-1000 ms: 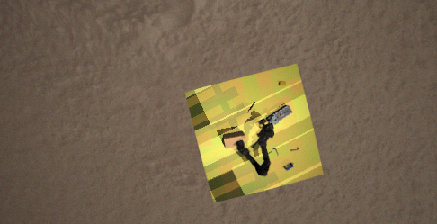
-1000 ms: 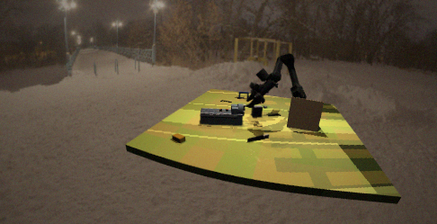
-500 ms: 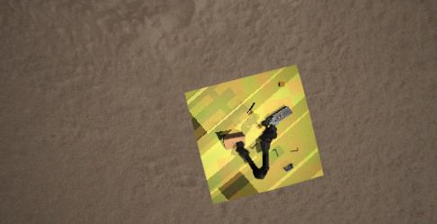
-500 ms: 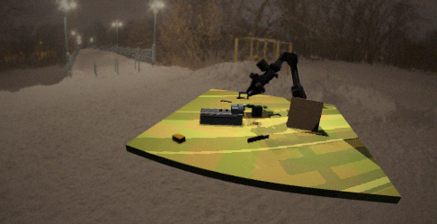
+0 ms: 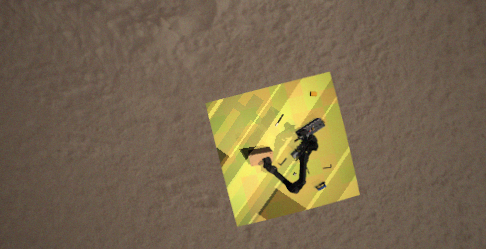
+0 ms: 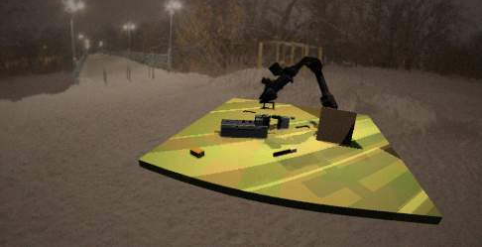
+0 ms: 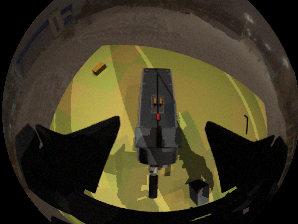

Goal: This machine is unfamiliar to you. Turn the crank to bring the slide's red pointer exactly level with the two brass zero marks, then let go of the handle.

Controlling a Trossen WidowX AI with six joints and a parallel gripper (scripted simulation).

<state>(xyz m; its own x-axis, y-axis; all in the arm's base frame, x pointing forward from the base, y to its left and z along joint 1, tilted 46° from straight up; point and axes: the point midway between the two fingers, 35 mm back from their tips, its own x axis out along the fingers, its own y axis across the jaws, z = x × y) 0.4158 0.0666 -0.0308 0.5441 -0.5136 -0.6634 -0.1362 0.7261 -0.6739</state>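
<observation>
The red pointer lies 40 mm ahead of my gripper tip, 10 mm to the left of it and 120 mm below it. Round my gripper tip: black stick: 180 mm behind, 190 mm to the left, 190 mm below; then crank handle: 100 mm behind, 10 mm to the right, 90 mm below; then grey block: 150 mm behind, 160 mm to the right, 170 mm below.
</observation>
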